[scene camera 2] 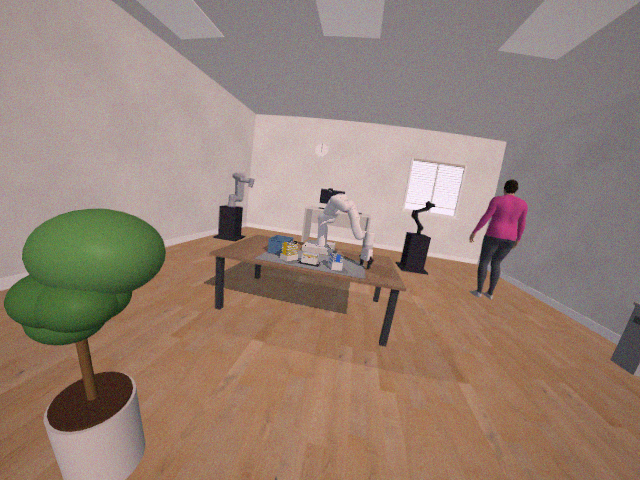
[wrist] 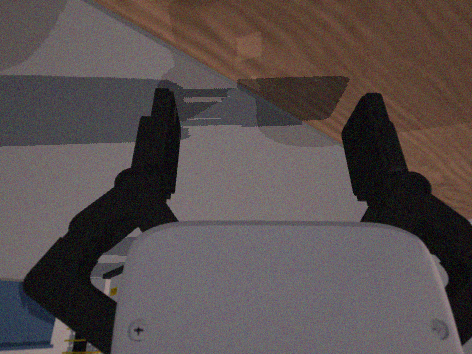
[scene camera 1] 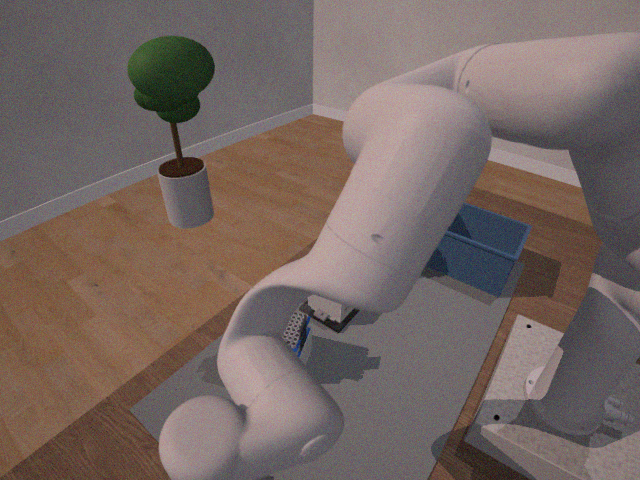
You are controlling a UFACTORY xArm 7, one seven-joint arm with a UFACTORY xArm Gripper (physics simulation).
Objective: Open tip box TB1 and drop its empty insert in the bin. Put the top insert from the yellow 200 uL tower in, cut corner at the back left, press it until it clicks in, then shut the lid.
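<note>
My gripper [scene camera 2: 367, 262] [wrist: 264, 110] is open and empty, its black fingers wide apart, over the mat's edge at the right end of the table in scene camera 2; the arm hides it in scene camera 1. A pale tip box [scene camera 1: 330, 308] [scene camera 2: 309, 257] sits on a dark base on the mat, partly behind the arm in scene camera 1; its label and lid state cannot be made out. The yellow-marked tower [scene camera 2: 290, 251] stands left of it in scene camera 2. The blue bin [scene camera 1: 478, 263] [scene camera 2: 278, 244] [wrist: 25, 315] stands behind that tower.
A blue-marked tower [scene camera 1: 295, 329] [scene camera 2: 336, 261] stands between the tip box and my gripper. The grey mat [scene camera 1: 408, 361] [wrist: 260, 175] lies on the wooden table [wrist: 425, 50]. A person [scene camera 2: 506, 219] stands beyond the table at the right.
</note>
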